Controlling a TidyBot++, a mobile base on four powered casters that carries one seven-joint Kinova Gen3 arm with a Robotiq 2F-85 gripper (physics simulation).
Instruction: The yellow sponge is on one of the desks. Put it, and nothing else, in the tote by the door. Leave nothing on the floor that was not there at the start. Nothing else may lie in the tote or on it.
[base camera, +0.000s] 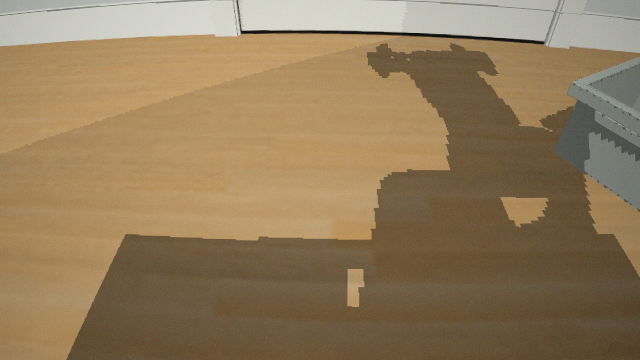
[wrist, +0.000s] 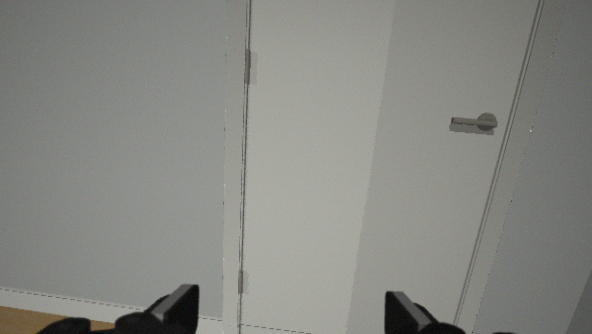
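You'd see my gripper in the pictures, and there's a white door in them too.
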